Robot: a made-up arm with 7 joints. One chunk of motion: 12 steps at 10 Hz.
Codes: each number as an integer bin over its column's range. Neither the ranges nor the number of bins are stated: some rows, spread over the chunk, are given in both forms.
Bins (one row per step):
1: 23 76 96 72 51 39 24
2: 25 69 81 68 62 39 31
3: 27 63 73 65 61 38 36
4: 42 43 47 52 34 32 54
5: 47 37 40 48 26 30 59
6: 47 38 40 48 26 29 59
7: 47 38 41 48 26 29 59
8: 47 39 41 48 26 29 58
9: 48 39 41 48 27 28 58
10: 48 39 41 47 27 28 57
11: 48 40 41 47 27 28 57
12: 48 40 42 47 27 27 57
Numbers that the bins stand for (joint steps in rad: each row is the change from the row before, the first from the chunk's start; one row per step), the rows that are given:
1: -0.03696 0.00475 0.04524 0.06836 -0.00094 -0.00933 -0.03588
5: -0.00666 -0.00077 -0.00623 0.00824 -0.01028 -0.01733 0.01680
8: -0.00666 -0.00048 -0.00531 0.00824 -0.01028 -0.01822 0.01529
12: -0.00539 -0.00034 -0.00439 0.00574 -0.00991 -0.02000 0.01379
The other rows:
2: -0.03443 0.00376 0.03145 0.05834 0.00317 -0.00933 -0.02534
3: -0.03191 0.00291 0.02410 0.05083 0.00280 -0.01022 -0.01782
4: -0.01297 0.00008 0.00020 0.01826 -0.00729 -0.01556 0.00927
6: -0.00666 -0.00063 -0.00623 0.00824 -0.01028 -0.01822 0.01680
7: -0.00666 -0.00063 -0.00531 0.00824 -0.01028 -0.01822 0.01680
9: -0.00539 -0.00048 -0.00531 0.00824 -0.00991 -0.01911 0.01529
10: -0.00539 -0.00048 -0.00531 0.00574 -0.00991 -0.01911 0.01379
11: -0.00539 -0.00034 -0.00531 0.00574 -0.00991 -0.01911 0.01379

